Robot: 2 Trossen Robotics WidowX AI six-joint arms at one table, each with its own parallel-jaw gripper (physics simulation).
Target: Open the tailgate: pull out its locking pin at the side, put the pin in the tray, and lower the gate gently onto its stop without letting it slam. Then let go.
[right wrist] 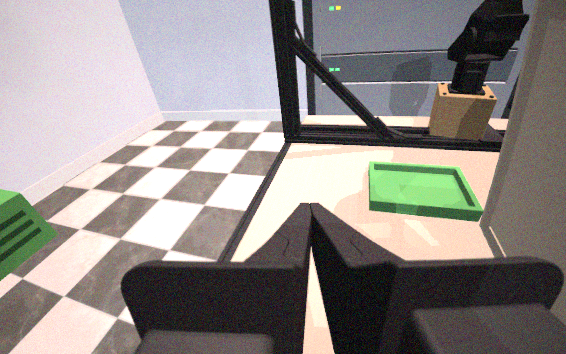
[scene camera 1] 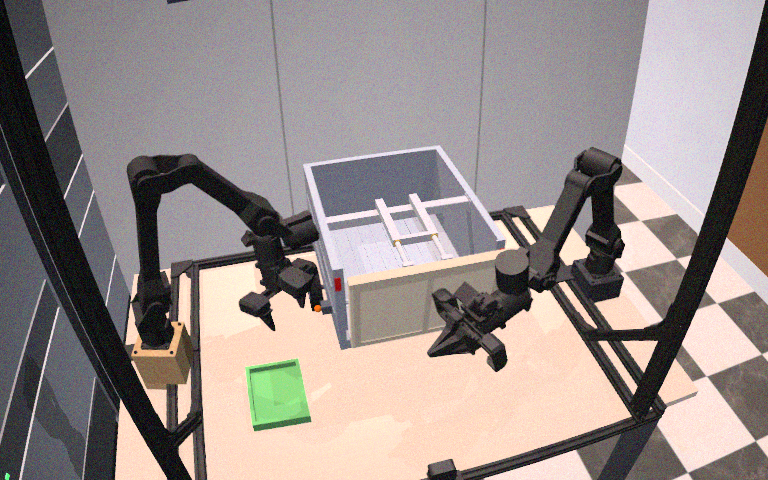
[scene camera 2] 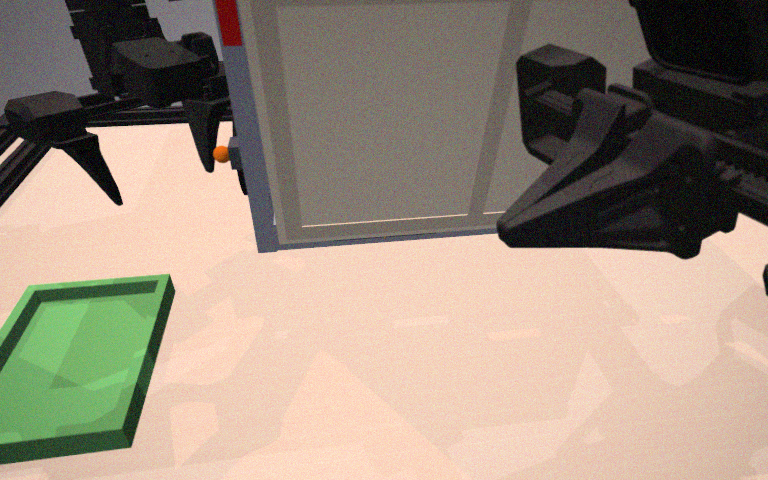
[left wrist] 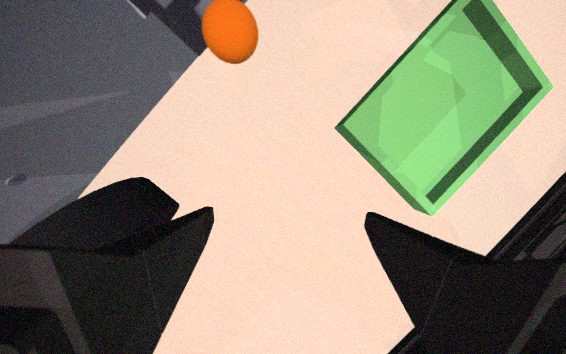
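Where they show: left gripper, fingertip midpoint: [scene camera 1: 288, 319] [scene camera 2: 167, 187] [left wrist: 290, 216]; right gripper, fingertip midpoint: [right wrist: 308, 211] [scene camera 1: 428, 355] [scene camera 2: 501, 235]; left arm's base at its link origin: [right wrist: 464, 90] [scene camera 1: 157, 338]; right arm's base at its link origin: [scene camera 1: 598, 268].
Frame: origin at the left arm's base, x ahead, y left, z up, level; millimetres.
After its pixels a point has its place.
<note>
The tailgate [scene camera 1: 390, 311] {y -23, x 481, z 82 mm} [scene camera 2: 385, 113] {y -24, x 483, z 90 mm} [right wrist: 525, 125] {y -36, x 429, z 95 mm} stands upright, closing the near end of the grey truck bed [scene camera 1: 338, 316] {y -4, x 384, z 56 mm}. The locking pin's orange knob [scene camera 1: 317, 308] {y 66, x 338, z 13 mm} [scene camera 2: 221, 153] {y 65, x 340, z 12 mm} [left wrist: 230, 31] {y 72, x 334, z 14 mm} sticks out from a small block [scene camera 2: 234, 152] {y 62, x 352, z 15 mm} at the bed's left side. My left gripper [scene camera 1: 292, 318] {y 93, x 268, z -42 mm} [scene camera 2: 164, 187] {y 93, x 268, z -42 mm} [left wrist: 290, 216] {y 93, x 268, z -42 mm} is open and empty, pointing down at that side; one finger is close to the knob, and contact is unclear. My right gripper [scene camera 1: 431, 354] {y -139, x 539, z 85 mm} [scene camera 2: 501, 227] {y -139, x 539, z 85 mm} [right wrist: 308, 211] {y -139, x 539, z 85 mm} is shut and empty in front of the tailgate's right part. The green tray [scene camera 1: 283, 423] {y -143, x 265, z -97 mm} [scene camera 2: 67, 445] {y -139, x 284, z -98 mm} [left wrist: 480, 145] {y -78, x 198, z -94 mm} [right wrist: 425, 208] {y -54, x 303, z -92 mm} is empty.
Pale bars [scene camera 1: 387, 220] {y 128, x 486, z 179 mm} run across and along inside the bed. A black frame [scene camera 1: 195, 339] {y 77, x 49, z -84 mm} [right wrist: 400, 137] {y -109, x 88, z -86 mm} borders the table. The left arm stands on a wooden block [scene camera 1: 164, 367] {y -50, x 16, z -35 mm} [right wrist: 460, 112] {y -5, x 50, z -32 mm}. A green slotted object [right wrist: 25, 225] shows at the left edge of the right wrist view.
</note>
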